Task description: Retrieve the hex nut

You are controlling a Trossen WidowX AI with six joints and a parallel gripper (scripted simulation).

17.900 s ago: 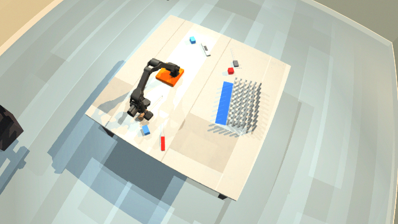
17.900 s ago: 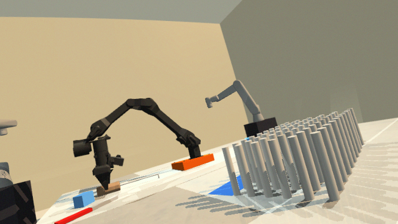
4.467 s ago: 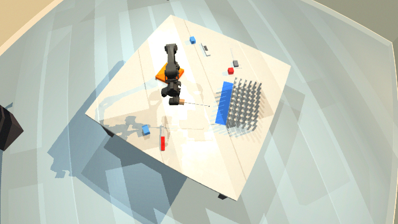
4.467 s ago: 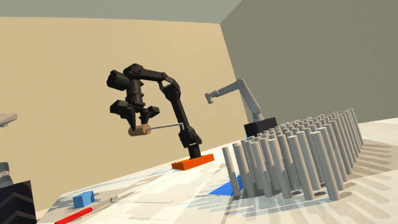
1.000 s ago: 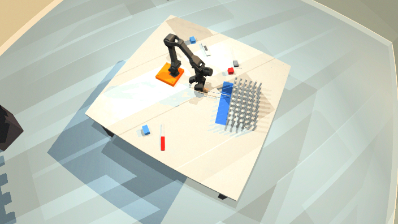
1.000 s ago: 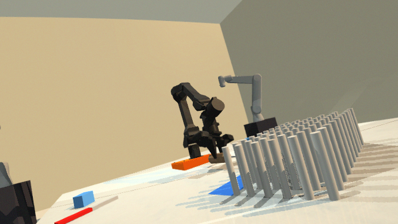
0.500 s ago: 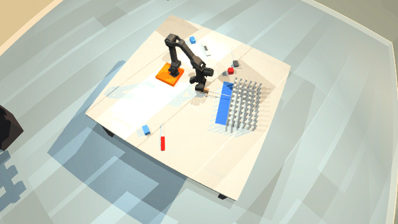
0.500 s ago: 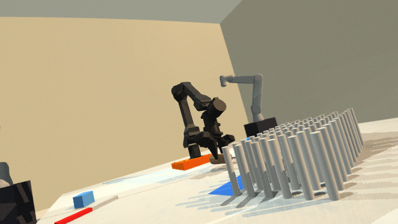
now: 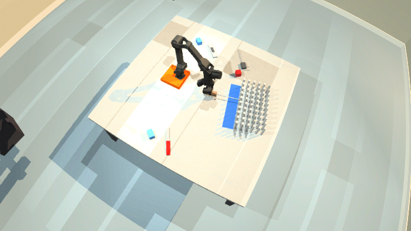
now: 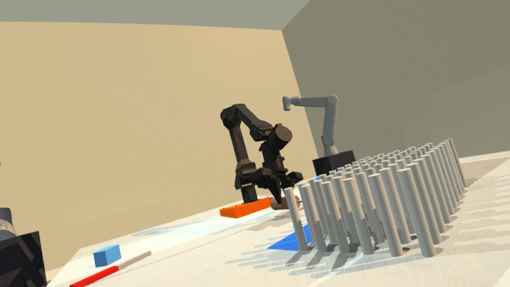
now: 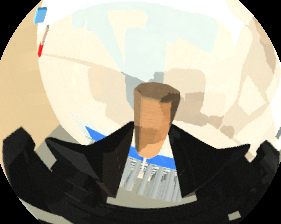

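Now: the blue taped strip 17 cm ahead of my gripper tip, 4 cm below it and 3 cm to the left of it. Round my gripper tip: flat tool 37 cm to the left, 25 cm behind, 2 cm below; then hook tool 10 cm ahead, 4 cm to the left; then red block 30 cm to the left, 6 cm ahead, 2 cm below.
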